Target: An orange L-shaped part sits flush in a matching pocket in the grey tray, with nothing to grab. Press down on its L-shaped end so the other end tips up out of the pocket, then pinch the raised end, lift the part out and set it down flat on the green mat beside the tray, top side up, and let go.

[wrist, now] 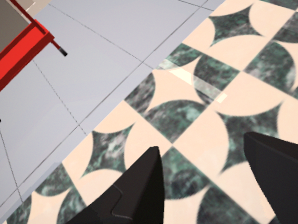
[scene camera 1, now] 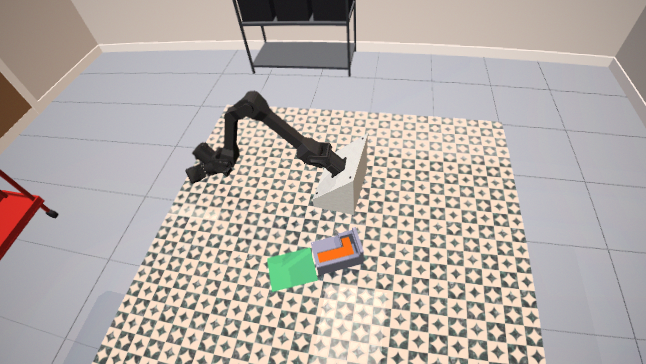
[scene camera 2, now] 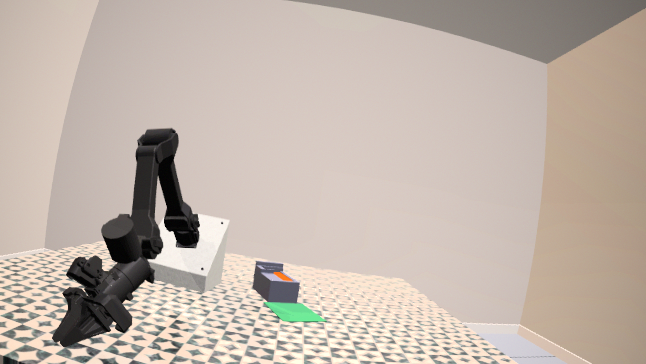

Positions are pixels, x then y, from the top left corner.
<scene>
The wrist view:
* my gripper: 202,149
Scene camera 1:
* green mat: 287,270
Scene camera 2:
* my gripper: 57,342
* green mat: 286,312
</scene>
